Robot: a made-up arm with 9 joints.
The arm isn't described. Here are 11 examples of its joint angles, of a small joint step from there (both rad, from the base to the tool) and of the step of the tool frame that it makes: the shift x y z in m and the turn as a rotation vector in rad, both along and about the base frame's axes.
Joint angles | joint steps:
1: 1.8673 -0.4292 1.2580 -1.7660 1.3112 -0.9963 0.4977 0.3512 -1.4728 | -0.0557 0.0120 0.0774 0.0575 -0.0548 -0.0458 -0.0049 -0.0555 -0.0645
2: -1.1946 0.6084 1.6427 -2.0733 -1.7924 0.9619 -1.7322 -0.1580 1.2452 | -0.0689 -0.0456 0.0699 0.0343 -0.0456 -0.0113 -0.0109 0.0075 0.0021
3: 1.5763 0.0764 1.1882 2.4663 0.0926 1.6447 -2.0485 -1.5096 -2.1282 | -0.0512 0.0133 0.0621 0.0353 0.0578 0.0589 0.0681 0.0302 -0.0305
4: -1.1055 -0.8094 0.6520 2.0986 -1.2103 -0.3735 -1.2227 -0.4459 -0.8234 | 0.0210 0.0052 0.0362 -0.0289 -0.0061 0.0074 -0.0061 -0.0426 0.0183
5: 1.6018 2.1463 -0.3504 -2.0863 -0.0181 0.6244 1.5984 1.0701 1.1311 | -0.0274 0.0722 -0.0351 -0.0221 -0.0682 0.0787 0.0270 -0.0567 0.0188
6: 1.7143 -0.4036 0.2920 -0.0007 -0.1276 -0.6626 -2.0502 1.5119 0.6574 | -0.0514 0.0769 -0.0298 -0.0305 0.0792 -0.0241 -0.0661 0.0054 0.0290
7: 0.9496 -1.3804 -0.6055 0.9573 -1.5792 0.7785 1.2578 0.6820 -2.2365 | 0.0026 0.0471 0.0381 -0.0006 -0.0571 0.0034 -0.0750 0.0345 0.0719
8: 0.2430 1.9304 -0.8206 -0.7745 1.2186 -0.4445 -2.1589 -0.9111 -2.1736 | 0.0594 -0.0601 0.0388 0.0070 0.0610 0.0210 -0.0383 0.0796 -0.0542
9: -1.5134 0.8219 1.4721 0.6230 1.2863 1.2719 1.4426 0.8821 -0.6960 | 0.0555 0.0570 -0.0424 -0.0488 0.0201 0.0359 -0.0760 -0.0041 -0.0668
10: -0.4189 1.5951 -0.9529 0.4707 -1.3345 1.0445 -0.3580 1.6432 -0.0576 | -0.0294 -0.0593 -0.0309 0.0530 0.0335 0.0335 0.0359 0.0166 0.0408
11: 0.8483 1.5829 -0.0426 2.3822 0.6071 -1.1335 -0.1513 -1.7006 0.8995 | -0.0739 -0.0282 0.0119 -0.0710 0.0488 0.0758 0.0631 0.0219 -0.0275
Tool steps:
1: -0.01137 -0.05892 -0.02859 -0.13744 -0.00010 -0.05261
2: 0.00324 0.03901 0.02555 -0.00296 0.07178 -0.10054
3: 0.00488 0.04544 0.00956 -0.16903 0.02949 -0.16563
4: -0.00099 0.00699 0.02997 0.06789 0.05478 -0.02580
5: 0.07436 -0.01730 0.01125 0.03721 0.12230 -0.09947
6: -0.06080 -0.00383 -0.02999 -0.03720 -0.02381 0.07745
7: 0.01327 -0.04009 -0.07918 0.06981 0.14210 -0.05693
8: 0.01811 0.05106 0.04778 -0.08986 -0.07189 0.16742
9: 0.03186 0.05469 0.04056 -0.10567 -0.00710 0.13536
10: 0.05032 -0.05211 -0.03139 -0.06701 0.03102 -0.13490
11: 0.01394 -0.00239 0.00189 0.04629 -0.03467 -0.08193
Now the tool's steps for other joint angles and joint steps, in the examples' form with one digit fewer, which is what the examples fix.
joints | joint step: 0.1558 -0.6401 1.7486 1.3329 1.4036 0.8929 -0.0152 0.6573 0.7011 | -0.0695 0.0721 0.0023 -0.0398 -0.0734 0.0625 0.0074 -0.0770 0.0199
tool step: -0.0431 0.0209 0.0098 0.1208 0.1347 -0.0971
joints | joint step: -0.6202 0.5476 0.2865 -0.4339 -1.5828 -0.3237 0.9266 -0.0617 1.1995 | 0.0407 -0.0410 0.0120 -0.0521 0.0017 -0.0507 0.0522 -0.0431 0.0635
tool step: 0.0058 -0.0246 0.0201 0.0208 -0.0057 0.0315
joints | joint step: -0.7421 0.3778 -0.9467 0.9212 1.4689 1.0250 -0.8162 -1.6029 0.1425 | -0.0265 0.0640 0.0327 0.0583 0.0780 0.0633 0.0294 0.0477 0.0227
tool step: 0.0153 0.0270 -0.0074 0.0811 -0.0835 0.0788
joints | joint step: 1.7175 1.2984 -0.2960 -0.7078 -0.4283 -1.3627 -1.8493 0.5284 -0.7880 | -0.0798 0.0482 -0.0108 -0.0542 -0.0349 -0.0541 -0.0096 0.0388 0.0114
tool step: 0.0204 -0.0091 -0.0341 -0.0753 -0.0083 -0.0296
